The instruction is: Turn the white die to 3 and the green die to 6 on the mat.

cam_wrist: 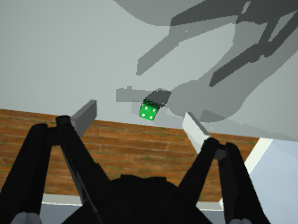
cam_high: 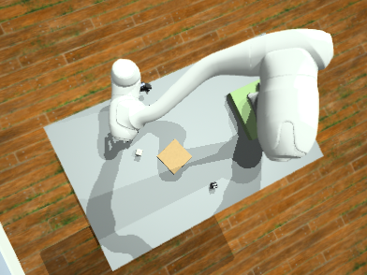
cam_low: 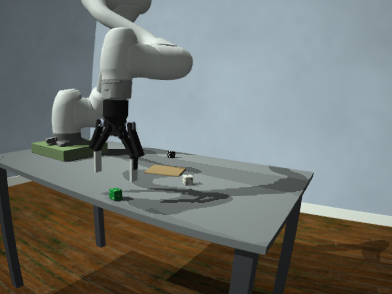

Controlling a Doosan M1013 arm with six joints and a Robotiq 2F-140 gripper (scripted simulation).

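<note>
The black die is 600 mm to the left of my hand, 260 mm behind it and 60 mm below it. Round my hand: green die 60 mm below, 20 mm ahead, 10 mm to the right; then white die 280 mm to the left, 70 mm ahead, 60 mm below; then tan mat 370 mm to the left, 110 mm behind, 70 mm below.
</note>
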